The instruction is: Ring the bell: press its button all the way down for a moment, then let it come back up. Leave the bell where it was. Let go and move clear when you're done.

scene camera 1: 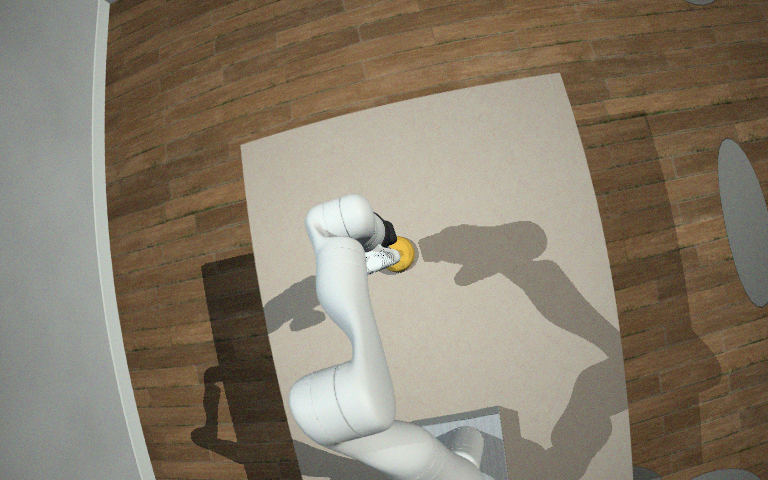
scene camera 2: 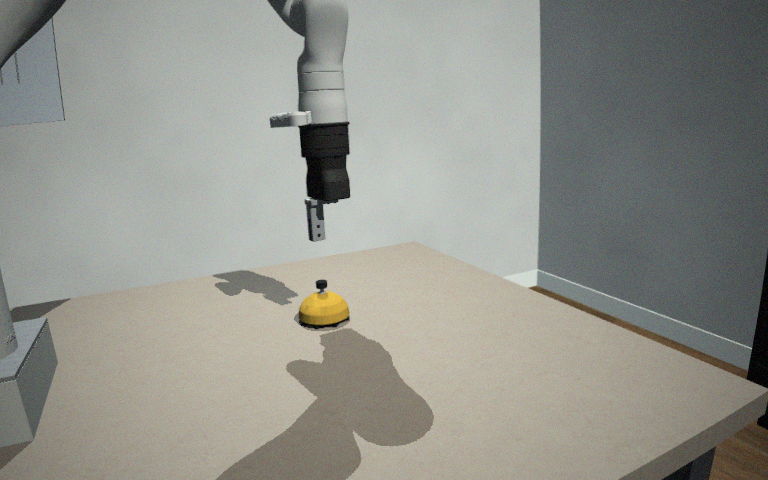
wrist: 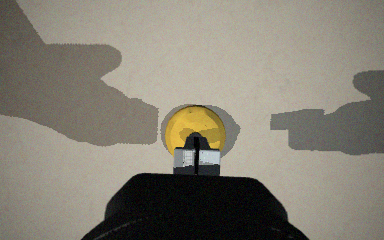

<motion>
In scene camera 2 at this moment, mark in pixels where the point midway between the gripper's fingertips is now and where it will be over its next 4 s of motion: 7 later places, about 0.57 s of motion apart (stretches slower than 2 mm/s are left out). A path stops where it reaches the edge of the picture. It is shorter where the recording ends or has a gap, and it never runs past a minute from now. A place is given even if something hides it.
My gripper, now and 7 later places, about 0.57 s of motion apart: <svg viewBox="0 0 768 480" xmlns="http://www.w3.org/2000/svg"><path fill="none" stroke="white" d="M317 239L318 246L320 261L321 274L320 277L321 282L321 282L317 266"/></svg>
</motion>
